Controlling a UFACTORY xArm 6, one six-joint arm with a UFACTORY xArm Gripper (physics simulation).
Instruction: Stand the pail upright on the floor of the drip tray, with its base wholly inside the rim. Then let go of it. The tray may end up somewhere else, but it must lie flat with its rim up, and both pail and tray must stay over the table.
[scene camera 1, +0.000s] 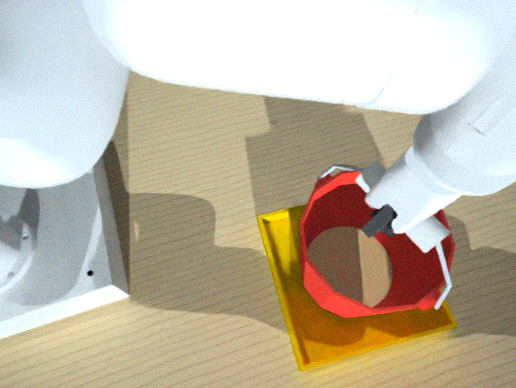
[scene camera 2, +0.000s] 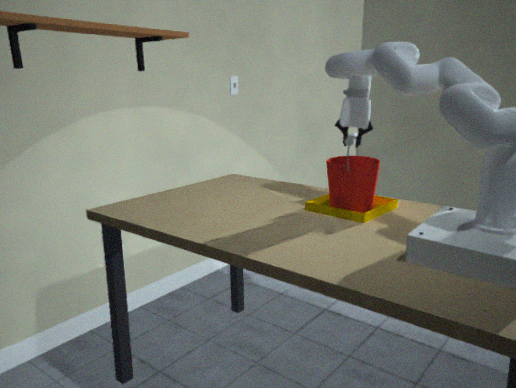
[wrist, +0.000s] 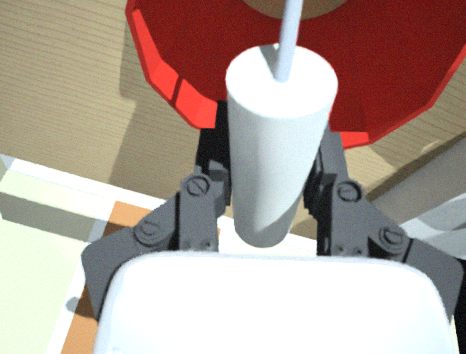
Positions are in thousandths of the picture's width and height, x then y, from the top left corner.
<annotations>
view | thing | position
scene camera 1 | my gripper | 765, 553
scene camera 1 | red pail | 672, 705
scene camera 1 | yellow drip tray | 615, 867
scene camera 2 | my gripper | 681, 378
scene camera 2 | red pail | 687, 491
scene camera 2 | yellow drip tray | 739, 530
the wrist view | my gripper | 576, 349
</annotations>
